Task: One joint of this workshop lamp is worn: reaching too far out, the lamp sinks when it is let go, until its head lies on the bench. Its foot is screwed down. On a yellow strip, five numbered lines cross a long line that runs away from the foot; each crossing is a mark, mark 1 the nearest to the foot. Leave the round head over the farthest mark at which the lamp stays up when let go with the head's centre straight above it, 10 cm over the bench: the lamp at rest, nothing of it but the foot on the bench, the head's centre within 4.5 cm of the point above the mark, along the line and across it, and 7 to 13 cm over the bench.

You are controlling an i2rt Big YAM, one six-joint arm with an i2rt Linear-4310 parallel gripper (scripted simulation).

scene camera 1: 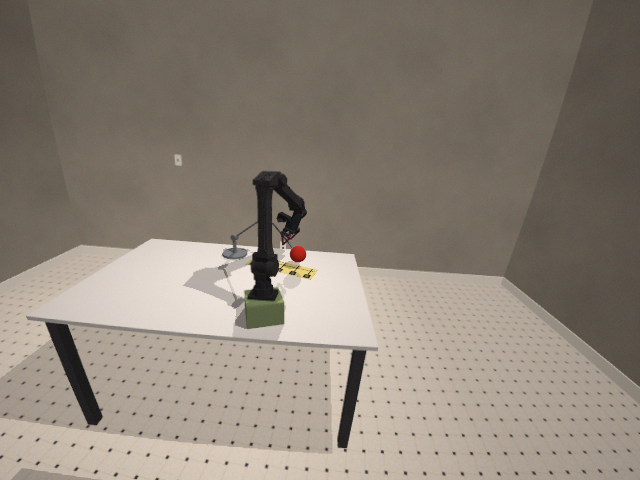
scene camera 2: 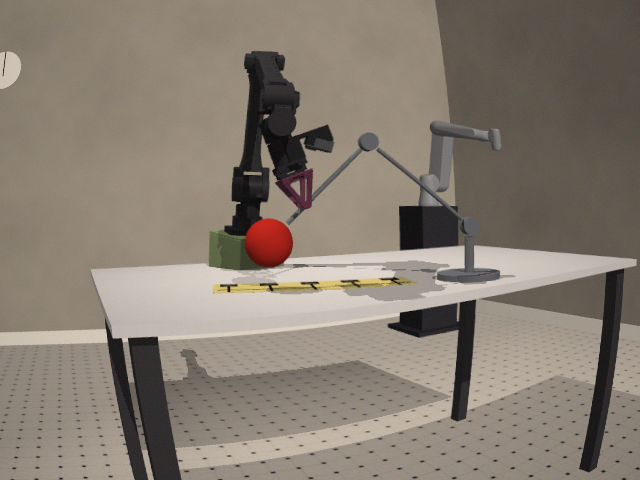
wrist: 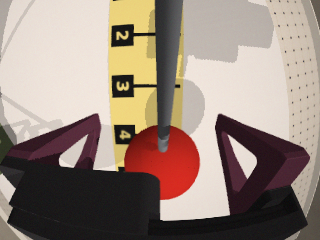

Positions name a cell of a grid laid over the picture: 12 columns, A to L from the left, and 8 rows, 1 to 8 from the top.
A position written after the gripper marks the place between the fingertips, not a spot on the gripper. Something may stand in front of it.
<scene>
In view: the gripper (scene camera 2: F4) and a round red lamp head (scene camera 2: F5).
The gripper shows as well in the wrist view (wrist: F5).
</scene>
